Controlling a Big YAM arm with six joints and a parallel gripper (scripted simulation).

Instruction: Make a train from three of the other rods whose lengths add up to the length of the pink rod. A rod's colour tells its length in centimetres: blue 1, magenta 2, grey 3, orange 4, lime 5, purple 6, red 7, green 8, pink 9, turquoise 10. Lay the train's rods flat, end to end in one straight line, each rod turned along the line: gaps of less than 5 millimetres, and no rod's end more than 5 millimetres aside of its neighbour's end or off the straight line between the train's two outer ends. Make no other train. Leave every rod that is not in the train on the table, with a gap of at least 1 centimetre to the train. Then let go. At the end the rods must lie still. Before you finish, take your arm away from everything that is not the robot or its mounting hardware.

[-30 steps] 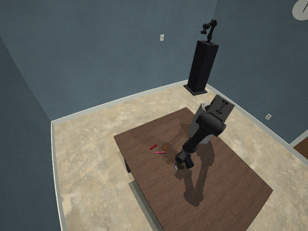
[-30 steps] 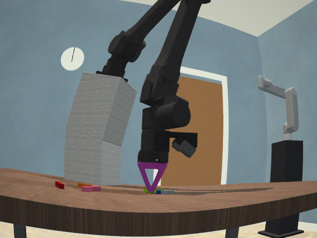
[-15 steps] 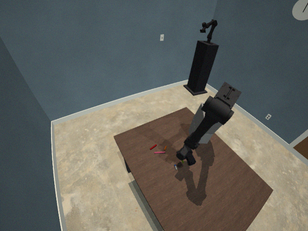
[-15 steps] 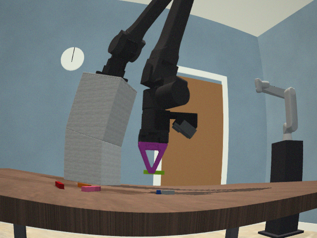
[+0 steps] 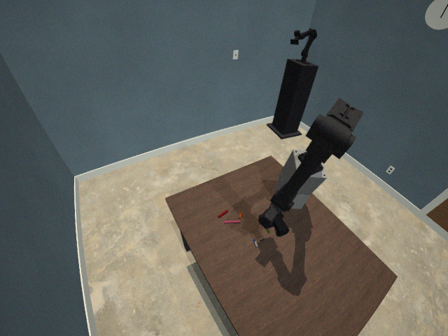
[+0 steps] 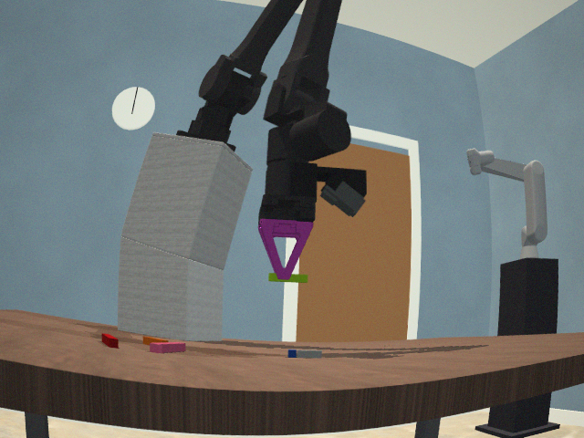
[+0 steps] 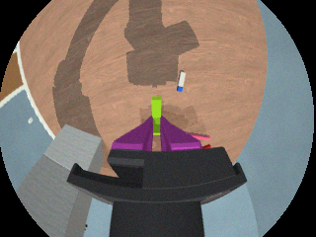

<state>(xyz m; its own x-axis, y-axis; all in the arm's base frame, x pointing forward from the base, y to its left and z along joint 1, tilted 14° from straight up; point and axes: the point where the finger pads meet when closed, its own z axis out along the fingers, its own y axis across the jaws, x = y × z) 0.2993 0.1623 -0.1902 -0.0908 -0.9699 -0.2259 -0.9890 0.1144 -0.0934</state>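
The grey rod is 5 cm ahead of my hand, 3 cm to the left of it and 11 cm below it. The rest, counted from my hand: orange rod 5 cm ahead, 17 cm to the right, 11 cm below; lime rod 1 cm to the left, 1 cm below; blue rod 5 cm ahead, 1 cm to the left, 11 cm below.
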